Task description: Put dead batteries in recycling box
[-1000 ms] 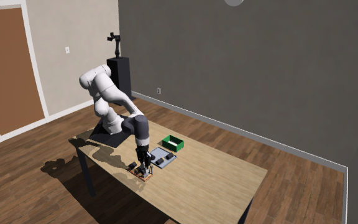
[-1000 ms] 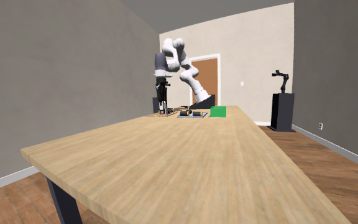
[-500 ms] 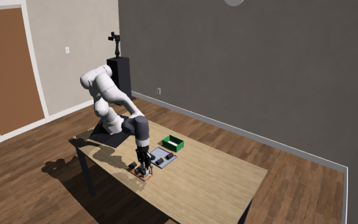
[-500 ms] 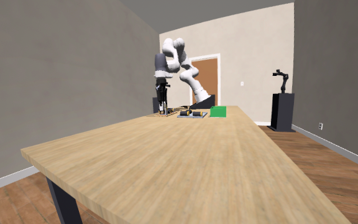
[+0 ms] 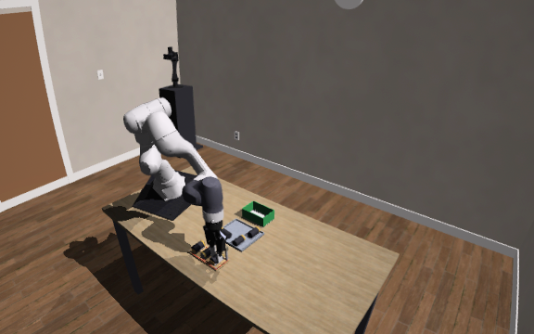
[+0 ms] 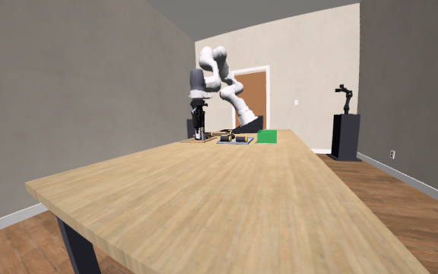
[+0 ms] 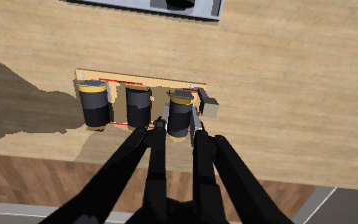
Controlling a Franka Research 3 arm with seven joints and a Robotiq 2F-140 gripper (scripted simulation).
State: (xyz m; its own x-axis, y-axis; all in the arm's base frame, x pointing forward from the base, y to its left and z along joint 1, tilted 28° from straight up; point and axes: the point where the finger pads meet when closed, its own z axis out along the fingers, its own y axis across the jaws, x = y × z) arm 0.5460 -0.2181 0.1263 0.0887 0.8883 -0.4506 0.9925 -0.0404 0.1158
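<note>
My hand is 30 mm to the right of the bulb, 30 mm short of it and 20 mm below it. From my hand the other things lie so: green recycling box: 410 mm to the left, 50 mm behind, 40 mm below; grey tray: 220 mm to the left, 50 mm below, 50 mm behind.
</note>
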